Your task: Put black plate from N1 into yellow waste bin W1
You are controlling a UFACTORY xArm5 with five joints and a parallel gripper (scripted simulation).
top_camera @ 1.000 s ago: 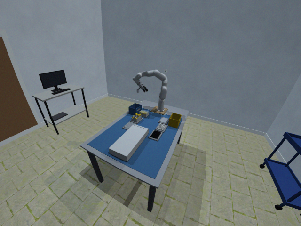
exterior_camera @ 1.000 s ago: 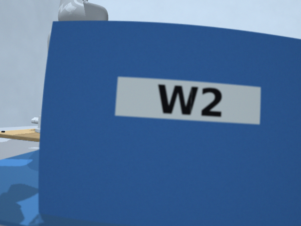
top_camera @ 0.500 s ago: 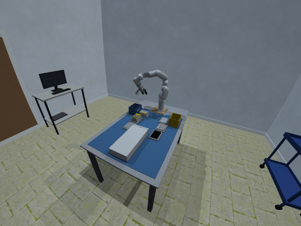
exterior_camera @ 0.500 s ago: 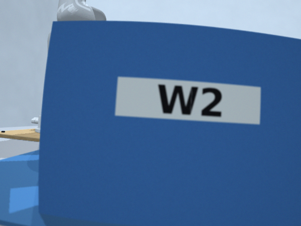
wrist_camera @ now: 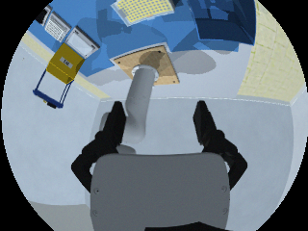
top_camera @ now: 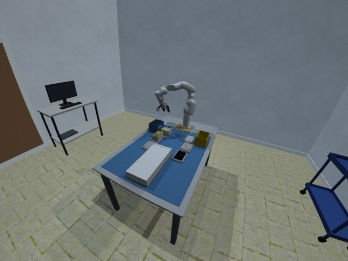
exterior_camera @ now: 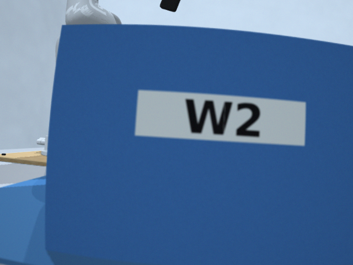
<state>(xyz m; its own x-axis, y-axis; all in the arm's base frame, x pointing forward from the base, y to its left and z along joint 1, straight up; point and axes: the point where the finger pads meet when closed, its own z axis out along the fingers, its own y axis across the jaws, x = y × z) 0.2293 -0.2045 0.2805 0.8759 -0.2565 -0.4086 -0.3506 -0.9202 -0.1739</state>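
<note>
My hand is 430 mm short of the black plate, 400 mm to the right of it and 270 mm above it. Also, from my hand: yellow waste bin W1: 60 mm ahead, 530 mm to the left, 250 mm below; blue bin W2: 70 mm ahead, 110 mm to the right, 250 mm below; yellow-topped rack: 240 mm ahead, 20 mm to the left, 230 mm below.
</note>
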